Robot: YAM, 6 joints.
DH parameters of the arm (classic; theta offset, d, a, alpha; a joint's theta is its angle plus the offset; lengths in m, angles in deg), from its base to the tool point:
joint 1: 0 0.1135 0.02 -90
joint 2: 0 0 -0.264 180
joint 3: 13.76 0 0.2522 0
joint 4: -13.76 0 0.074 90
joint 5: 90 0 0 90
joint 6: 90 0.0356 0 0
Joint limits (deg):
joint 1: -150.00..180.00
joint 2: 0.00..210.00
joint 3: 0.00..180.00
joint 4: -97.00..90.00
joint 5: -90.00..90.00
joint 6: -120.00..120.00
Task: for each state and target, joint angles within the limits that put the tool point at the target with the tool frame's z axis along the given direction. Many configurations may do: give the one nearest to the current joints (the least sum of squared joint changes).
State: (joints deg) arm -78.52 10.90 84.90 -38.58 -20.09 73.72
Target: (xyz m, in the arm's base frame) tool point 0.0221 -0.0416 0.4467 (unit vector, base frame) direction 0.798 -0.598 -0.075
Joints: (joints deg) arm -107.25 34.03 74.38 -52.99 -69.96 73.72
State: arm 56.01 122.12 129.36 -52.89 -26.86 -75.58
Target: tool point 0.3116 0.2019 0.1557 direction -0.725 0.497 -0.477
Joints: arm 28.63 131.13 98.18 -96.91 -51.59 -75.58
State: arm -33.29 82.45 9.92 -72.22 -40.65 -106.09
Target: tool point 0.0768 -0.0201 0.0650 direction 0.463 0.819 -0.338
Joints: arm -39.24 88.72 7.18 -33.72 -68.05 -106.09
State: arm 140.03 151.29 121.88 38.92 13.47 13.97
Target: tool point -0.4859 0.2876 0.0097 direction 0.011 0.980 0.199
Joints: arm 152.54 176.49 124.12 76.61 61.00 13.97
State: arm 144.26 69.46 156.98 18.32 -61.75 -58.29
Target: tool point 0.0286 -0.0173 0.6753 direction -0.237 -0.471 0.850
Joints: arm 179.17 55.82 115.49 15.18 -28.31 -58.29
